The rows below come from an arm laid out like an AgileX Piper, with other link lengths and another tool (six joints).
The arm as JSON. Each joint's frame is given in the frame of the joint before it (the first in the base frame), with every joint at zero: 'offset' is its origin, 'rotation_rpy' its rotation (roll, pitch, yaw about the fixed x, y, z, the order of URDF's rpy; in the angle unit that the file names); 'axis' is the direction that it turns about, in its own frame. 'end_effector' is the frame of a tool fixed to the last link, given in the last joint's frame.
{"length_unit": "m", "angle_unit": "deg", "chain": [
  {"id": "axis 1", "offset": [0.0, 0.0, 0.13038], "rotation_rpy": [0.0, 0.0, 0.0], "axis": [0.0, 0.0, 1.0]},
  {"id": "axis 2", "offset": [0.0, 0.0, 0.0], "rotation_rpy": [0.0, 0.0, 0.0], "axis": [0.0, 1.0, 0.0]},
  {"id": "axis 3", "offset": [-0.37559, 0.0, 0.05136], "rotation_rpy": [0.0, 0.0, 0.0], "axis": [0.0, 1.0, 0.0]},
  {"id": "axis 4", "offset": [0.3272, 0.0, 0.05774], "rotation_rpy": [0.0, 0.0, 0.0], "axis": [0.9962, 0.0, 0.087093]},
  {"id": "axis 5", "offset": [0.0, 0.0, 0.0], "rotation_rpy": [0.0, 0.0, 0.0], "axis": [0.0, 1.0, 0.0]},
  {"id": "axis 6", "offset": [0.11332, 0.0, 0.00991], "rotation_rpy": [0.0, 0.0, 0.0], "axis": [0.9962, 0.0, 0.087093]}
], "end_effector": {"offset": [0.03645, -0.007, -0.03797], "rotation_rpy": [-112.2, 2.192, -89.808]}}
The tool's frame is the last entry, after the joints.
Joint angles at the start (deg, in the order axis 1, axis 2, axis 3, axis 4, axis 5, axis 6): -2.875, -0.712, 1.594, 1.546, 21.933, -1.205
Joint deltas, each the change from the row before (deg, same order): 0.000, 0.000, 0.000, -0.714, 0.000, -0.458; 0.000, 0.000, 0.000, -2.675, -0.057, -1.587; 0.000, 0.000, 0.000, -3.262, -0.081, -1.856; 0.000, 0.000, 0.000, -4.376, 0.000, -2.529; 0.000, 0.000, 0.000, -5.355, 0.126, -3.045; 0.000, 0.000, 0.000, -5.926, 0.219, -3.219; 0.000, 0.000, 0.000, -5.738, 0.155, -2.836; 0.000, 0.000, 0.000, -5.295, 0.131, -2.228; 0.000, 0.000, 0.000, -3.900, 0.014, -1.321; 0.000, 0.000, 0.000, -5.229, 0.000, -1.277
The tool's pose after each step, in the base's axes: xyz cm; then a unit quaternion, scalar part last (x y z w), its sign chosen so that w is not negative. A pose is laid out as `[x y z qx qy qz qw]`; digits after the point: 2 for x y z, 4 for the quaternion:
[7.87 -1.08 14.59 -0.6328 0.6731 -0.2700 0.2712]
[7.85 -1.62 14.67 -0.6444 0.6616 -0.2927 0.2477]
[7.83 -2.27 14.82 -0.6571 0.6467 -0.3195 0.2189]
[7.79 -3.12 15.06 -0.6726 0.6251 -0.3536 0.1784]
[7.72 -4.12 15.45 -0.6887 0.5965 -0.3921 0.1271]
[7.63 -5.16 15.99 -0.7023 0.5626 -0.4306 0.0693]
[7.54 -6.06 16.63 -0.7108 0.5283 -0.4642 0.0142]
[7.47 -6.81 17.29 0.7145 -0.4967 0.4915 0.0349]
[7.42 -7.28 17.83 0.7148 -0.4738 0.5098 0.0690]
[7.36 -7.83 18.56 0.7122 -0.4447 0.5315 0.1117]

